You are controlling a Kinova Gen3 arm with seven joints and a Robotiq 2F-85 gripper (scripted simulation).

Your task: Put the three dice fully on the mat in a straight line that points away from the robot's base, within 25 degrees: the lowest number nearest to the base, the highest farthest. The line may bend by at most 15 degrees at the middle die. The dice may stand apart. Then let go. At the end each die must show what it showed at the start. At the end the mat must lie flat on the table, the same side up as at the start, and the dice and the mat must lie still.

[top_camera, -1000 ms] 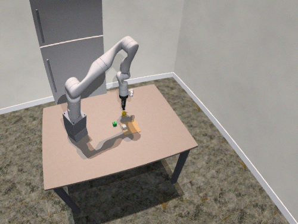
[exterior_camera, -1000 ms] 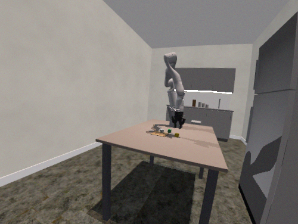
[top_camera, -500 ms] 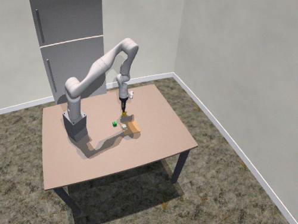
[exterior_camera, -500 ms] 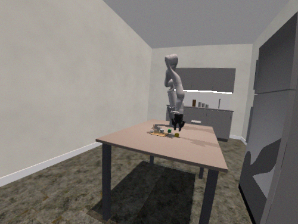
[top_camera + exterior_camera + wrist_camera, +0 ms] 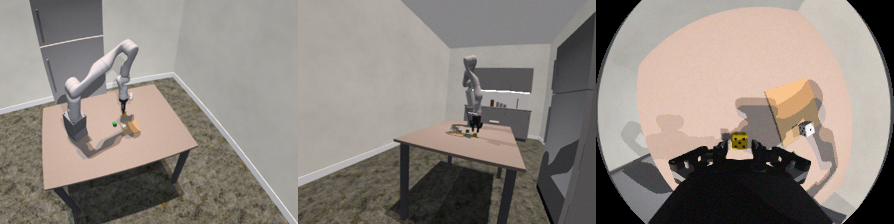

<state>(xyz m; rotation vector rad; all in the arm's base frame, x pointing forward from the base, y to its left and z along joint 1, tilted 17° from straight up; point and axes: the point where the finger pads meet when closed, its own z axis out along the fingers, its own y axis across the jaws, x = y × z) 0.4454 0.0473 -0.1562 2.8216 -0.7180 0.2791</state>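
The yellow die is 40 mm below my hand. Also, from my hand: mat (20 mm behind, 160 mm to the right, 60 mm below); white die (60 mm behind, 150 mm to the right, 40 mm below); green die (120 mm behind, 80 mm to the right, 40 mm below).
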